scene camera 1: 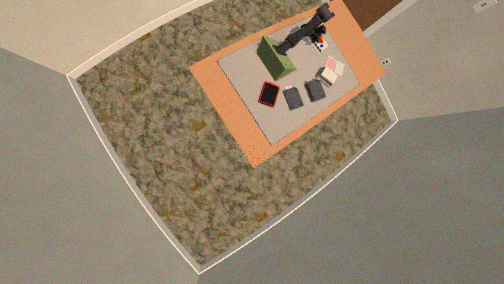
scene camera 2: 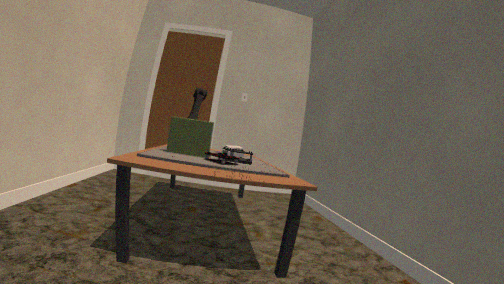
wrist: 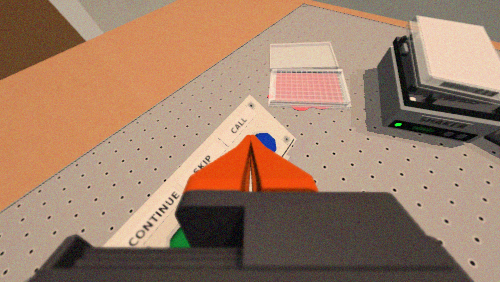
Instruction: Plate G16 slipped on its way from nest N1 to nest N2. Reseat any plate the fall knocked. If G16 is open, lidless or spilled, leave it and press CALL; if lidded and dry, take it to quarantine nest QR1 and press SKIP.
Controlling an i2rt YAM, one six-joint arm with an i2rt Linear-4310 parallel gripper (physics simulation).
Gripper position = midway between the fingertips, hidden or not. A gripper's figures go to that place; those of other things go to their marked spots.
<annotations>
My gripper (wrist: 250,141): 13 cm from the lens. A pink well plate (wrist: 289,88): 29 cm from the lens. A clear lid (wrist: 312,55): 38 cm from the lens. A lidded plate (wrist: 448,57) is 31 cm from the lens. The marked spots on the lidded plate and the clear lid are 19 cm apart.
</annotations>
